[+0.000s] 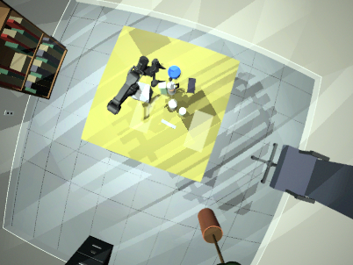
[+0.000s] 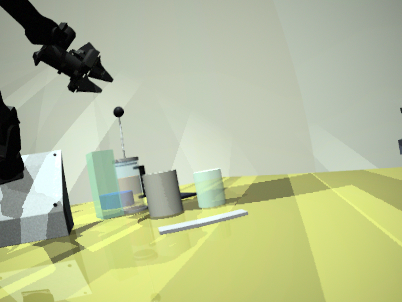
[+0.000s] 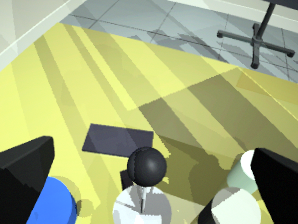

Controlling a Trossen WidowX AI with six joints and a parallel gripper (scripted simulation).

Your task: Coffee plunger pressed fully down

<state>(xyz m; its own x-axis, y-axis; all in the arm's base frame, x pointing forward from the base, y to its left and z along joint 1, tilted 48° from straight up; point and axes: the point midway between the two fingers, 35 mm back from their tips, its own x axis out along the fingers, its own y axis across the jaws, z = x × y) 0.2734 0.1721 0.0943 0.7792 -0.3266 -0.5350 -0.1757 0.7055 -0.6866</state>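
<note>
The coffee press lies 22 cm below my gripper tip, 4 cm ahead of it and 2 cm to the left of it. From my gripper tip the other things lie so: translucent green box 27 cm below, 4 cm behind, 1 cm to the right; then white flat bar 35 cm below, 32 cm to the right, 6 cm ahead; then dark flat card 35 cm below, 21 cm ahead, 10 cm to the left.
</note>
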